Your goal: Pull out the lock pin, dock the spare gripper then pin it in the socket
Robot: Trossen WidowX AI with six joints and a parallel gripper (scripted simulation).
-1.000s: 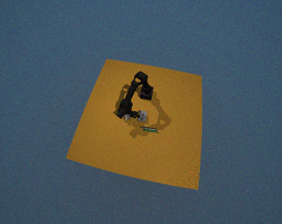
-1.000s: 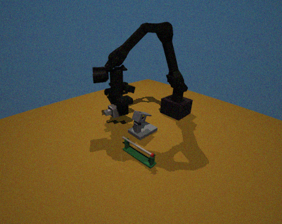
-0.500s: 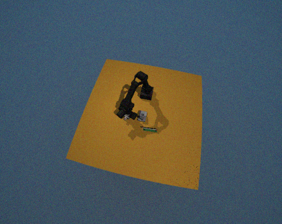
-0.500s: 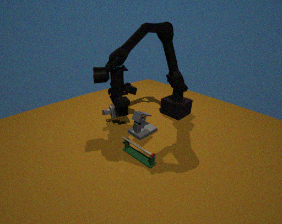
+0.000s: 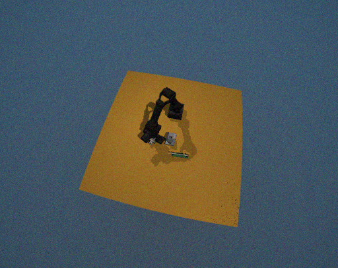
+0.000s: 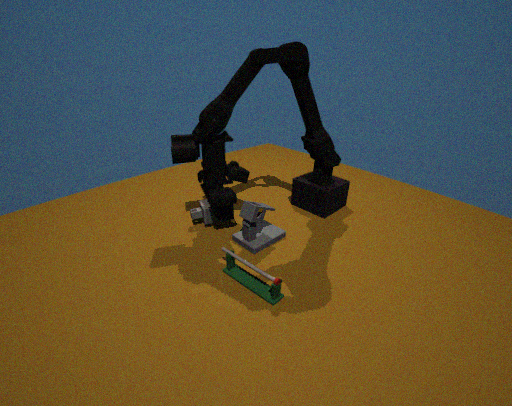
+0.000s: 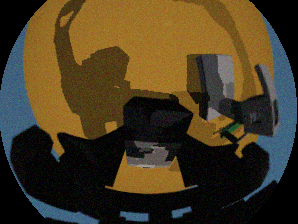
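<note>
My gripper tip is now 10 mm past the grey mount, 140 mm to the right of it and 30 mm below it. Round my gripper tip: spare gripper 10 mm ahead, 10 mm to the right, 20 mm above; green mount 120 mm ahead, 230 mm to the left.
</note>
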